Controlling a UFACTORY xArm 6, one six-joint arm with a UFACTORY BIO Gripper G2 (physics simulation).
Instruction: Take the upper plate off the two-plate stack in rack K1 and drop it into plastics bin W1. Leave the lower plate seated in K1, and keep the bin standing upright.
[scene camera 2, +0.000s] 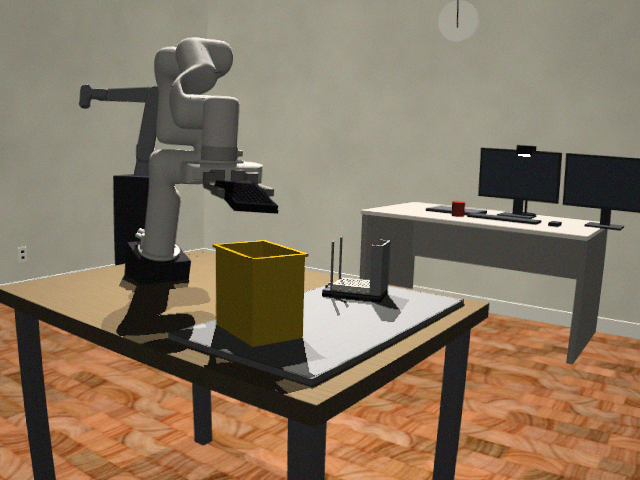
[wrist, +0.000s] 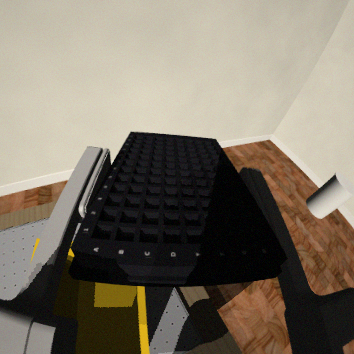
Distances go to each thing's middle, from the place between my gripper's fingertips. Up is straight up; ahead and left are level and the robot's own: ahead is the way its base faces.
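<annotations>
The black plate (scene camera 2: 247, 197) is 1 cm behind my hand and 1 cm below it. Going by their middles, the plate is the nearest to my hand of the things named here. Then there is the yellow bin W1 (scene camera 2: 259, 285), which I find 22 cm below my hand, 12 cm to the left of it and 4 cm behind it.
</annotations>
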